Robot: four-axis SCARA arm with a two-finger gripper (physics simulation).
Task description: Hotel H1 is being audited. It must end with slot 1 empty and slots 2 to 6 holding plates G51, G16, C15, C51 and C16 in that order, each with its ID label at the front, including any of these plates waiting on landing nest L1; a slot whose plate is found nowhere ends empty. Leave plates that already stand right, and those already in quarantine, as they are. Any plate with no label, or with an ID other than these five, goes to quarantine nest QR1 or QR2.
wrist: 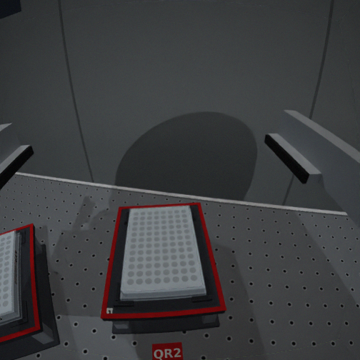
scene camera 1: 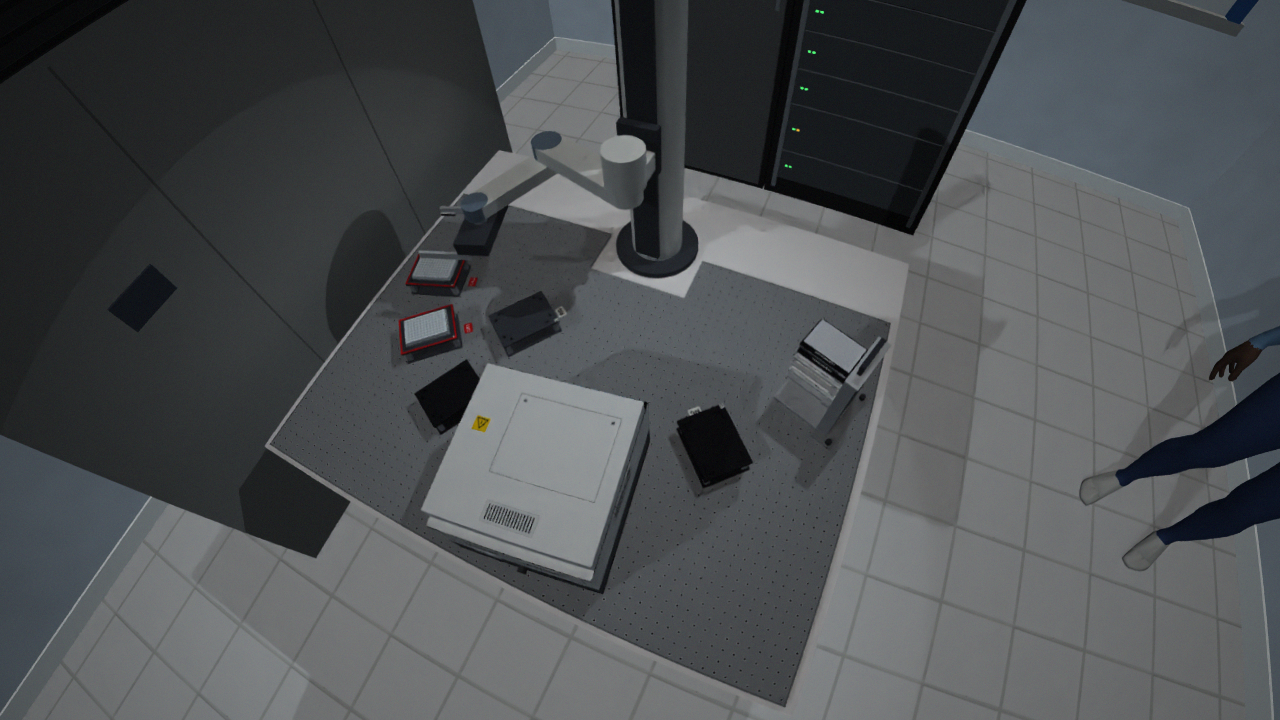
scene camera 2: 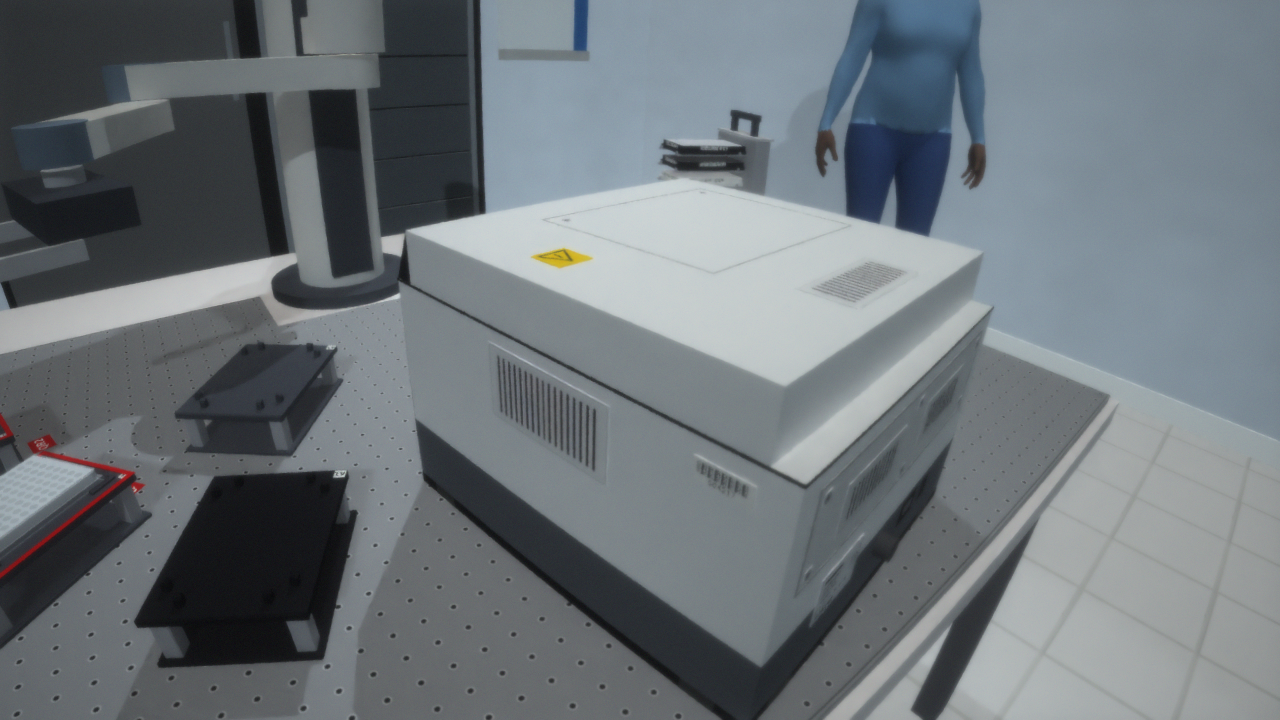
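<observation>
My gripper is open and empty, above and beside nest QR2. A pale 96-well plate sits flat on QR2, and I see no label on its near end. Another pale plate sits on the other red-rimmed nest, cut off at the left of the wrist view. Hotel H1 stands at the table's right with several stacked plates; its top plate is pale. Their IDs are too small to read. Which nest is L1 I cannot tell.
A dark grey nest and a black nest stand without plates near the red nests. Another black nest stands between the large white instrument and the hotel. A cabinet rises behind QR2.
</observation>
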